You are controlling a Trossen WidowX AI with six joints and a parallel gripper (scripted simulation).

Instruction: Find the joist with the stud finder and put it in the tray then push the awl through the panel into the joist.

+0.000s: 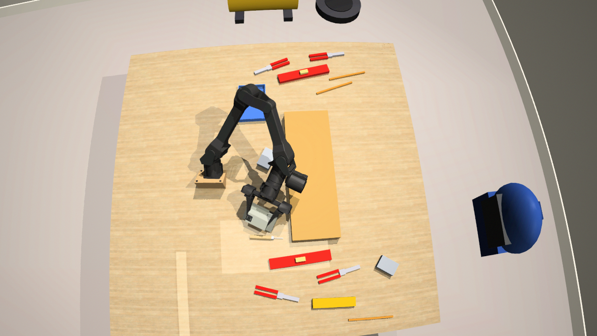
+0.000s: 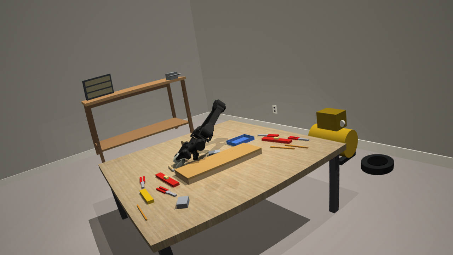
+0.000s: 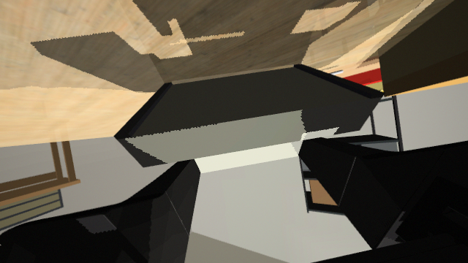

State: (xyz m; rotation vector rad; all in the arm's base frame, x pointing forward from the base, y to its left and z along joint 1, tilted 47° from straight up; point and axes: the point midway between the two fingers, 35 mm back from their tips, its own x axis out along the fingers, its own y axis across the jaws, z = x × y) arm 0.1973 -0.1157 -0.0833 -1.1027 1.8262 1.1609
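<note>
Now: the stud finder 1 cm to the left of my gripper tip, 1 cm below it and 1 cm behind it. The rest, counted from my gripper tip: yellow block 30 cm to the right, 29 cm ahead, 5 cm below; then awl 6 cm to the right, 6 cm below, 4 cm ahead; then blue tray 50 cm to the left, 6 cm behind, 5 cm below.
</note>
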